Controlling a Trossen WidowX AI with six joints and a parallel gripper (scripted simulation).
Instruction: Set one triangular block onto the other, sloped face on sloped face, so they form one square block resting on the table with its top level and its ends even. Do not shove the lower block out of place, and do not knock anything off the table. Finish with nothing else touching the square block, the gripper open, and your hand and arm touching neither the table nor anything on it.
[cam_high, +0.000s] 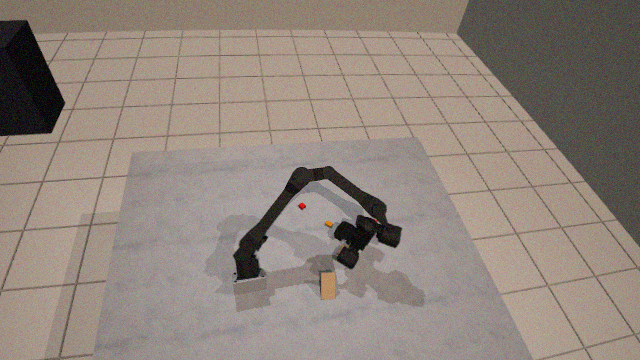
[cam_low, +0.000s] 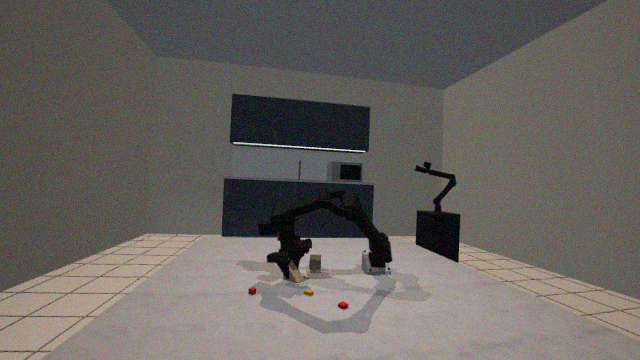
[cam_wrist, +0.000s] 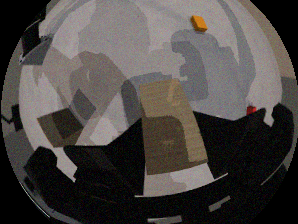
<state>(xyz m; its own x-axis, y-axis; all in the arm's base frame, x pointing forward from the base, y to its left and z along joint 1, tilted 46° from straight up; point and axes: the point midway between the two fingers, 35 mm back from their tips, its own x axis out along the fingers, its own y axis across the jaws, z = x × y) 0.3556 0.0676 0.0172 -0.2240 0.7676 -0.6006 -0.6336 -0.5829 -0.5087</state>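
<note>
My gripper tip is now 130 mm to the right of the small orange cube and 50 mm past it. Round my gripper tip: tan triangular block (10 mm above).
</note>
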